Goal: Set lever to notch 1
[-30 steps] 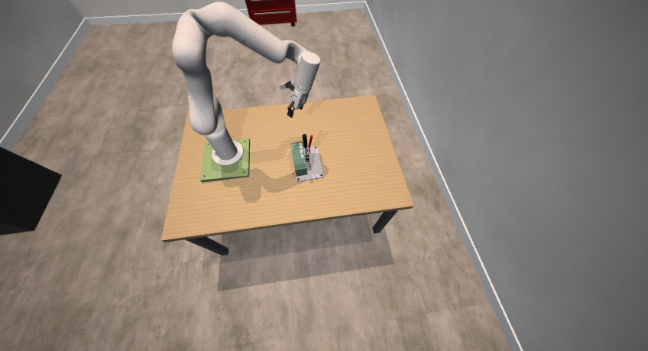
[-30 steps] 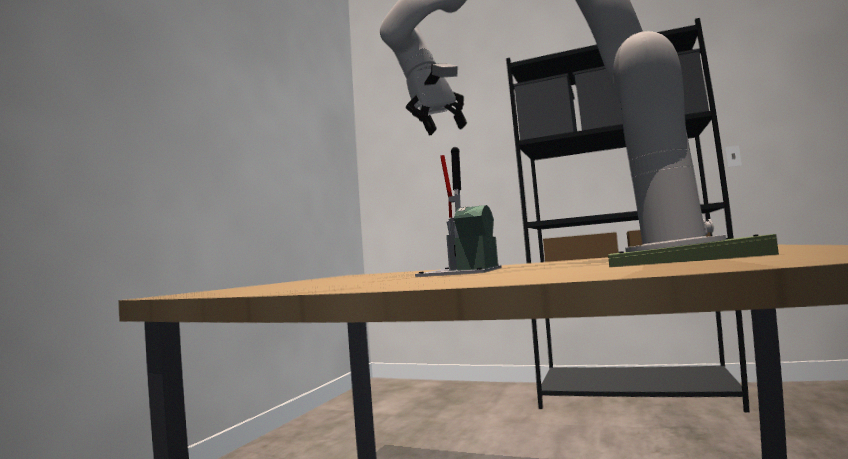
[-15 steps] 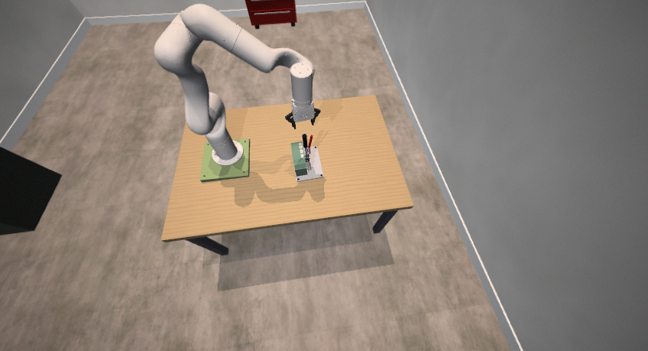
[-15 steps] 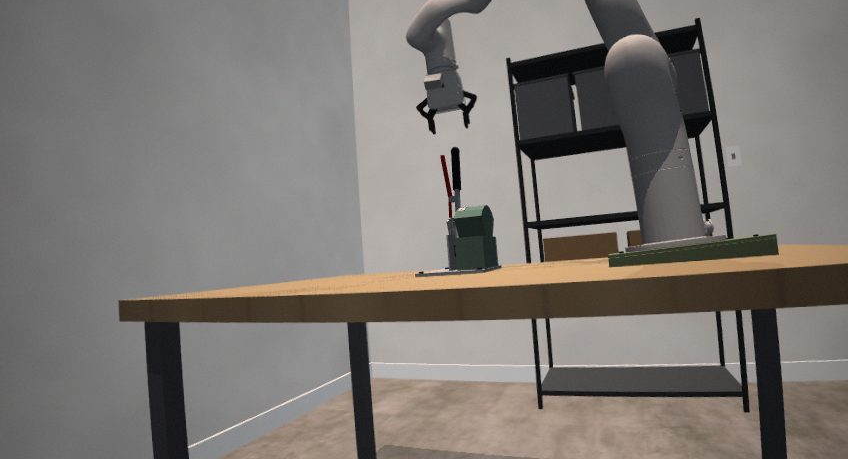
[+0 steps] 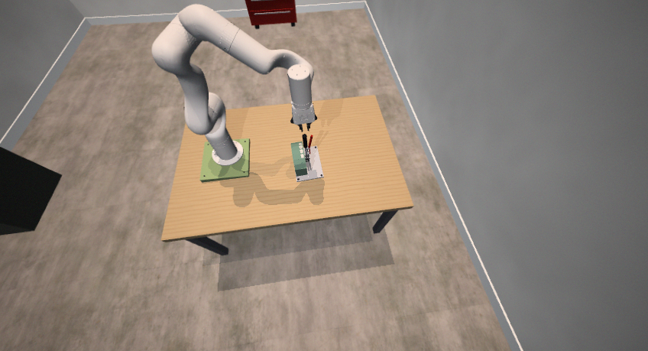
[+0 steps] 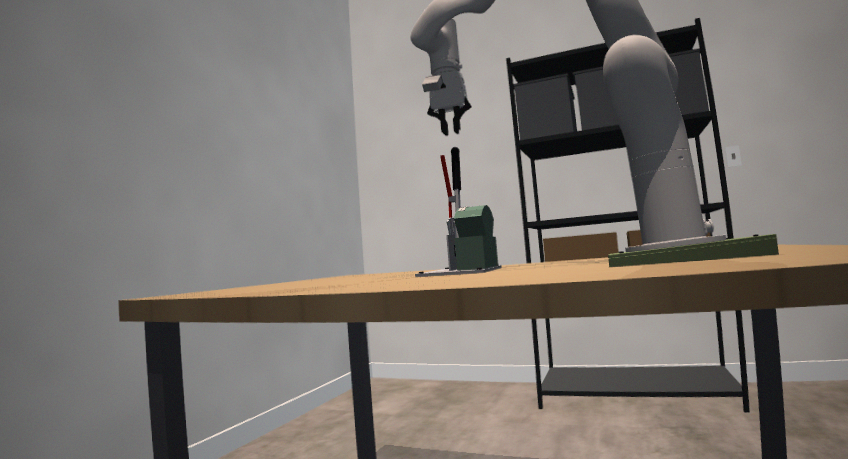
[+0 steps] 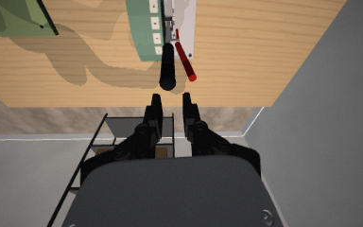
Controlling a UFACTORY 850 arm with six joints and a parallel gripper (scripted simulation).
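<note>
Right now my hand is 2 cm short of the red bar, 1 cm to the right of it and 21 cm above it.
</note>
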